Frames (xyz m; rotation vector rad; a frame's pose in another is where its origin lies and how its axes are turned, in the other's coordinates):
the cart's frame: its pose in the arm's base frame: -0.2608 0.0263 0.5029 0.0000 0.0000 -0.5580
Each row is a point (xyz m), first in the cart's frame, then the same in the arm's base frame.
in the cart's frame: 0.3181 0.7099 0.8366
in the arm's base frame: 0.3849 0.4601 1.3395
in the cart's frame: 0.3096 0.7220 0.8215
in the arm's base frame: 0.3841 0.4749 1.3244
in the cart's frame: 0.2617 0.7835 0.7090
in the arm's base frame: 0.3761 0.5524 1.2119
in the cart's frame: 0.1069 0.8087 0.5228
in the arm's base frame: 0.2581 0.6557 1.0257
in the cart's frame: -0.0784 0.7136 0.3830
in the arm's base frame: 0.0505 0.6732 0.8859
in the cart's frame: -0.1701 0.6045 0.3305
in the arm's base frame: -0.0850 0.6292 0.8334
